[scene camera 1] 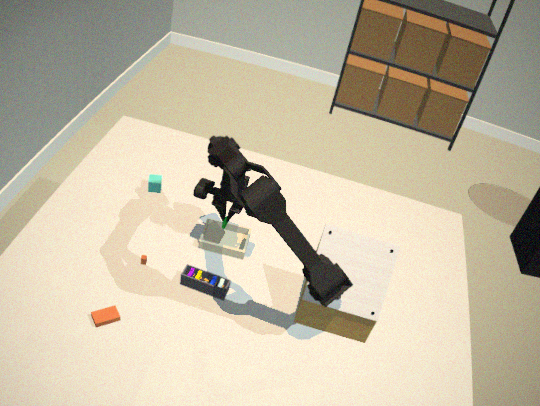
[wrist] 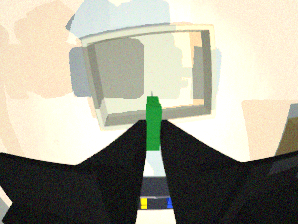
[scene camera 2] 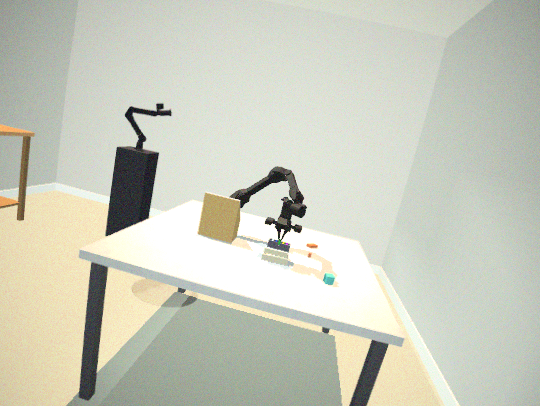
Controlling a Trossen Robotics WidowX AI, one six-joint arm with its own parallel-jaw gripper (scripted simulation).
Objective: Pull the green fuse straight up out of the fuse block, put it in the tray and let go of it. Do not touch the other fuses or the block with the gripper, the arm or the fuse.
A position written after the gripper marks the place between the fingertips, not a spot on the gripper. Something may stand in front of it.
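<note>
Scene camera 1 shows the gripper [scene camera 1: 225, 220] and a tray [scene camera 1: 233, 241]. In the wrist view, the gripper [wrist: 153, 126] holds a green fuse [wrist: 153, 109]; the tray [wrist: 177, 63] is visible there too.
</note>
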